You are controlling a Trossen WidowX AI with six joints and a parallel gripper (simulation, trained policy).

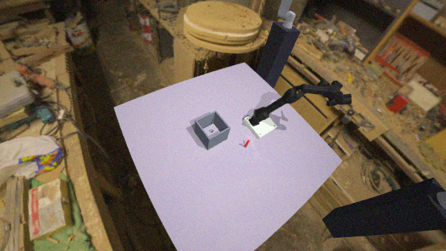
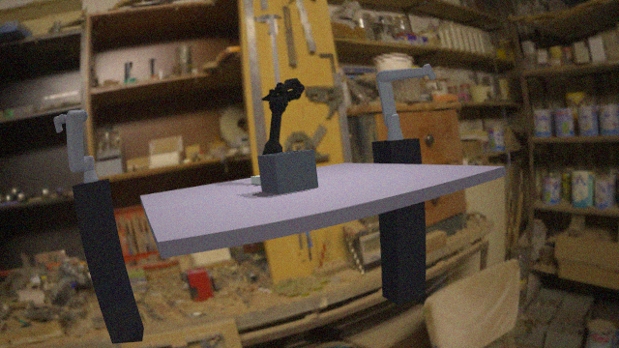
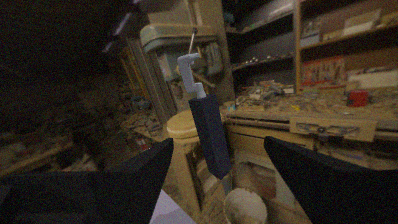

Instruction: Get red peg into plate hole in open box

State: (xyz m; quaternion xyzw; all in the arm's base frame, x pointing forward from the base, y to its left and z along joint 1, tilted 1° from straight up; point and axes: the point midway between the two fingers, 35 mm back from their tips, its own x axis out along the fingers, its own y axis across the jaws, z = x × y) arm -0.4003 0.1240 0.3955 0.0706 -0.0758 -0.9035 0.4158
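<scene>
The red peg is 58 cm ahead of my gripper tip, 3 cm to the left of it and 38 cm below it. Round my gripper tip: light grey plate (76 cm ahead, 14 cm to the right, 37 cm below).
</scene>
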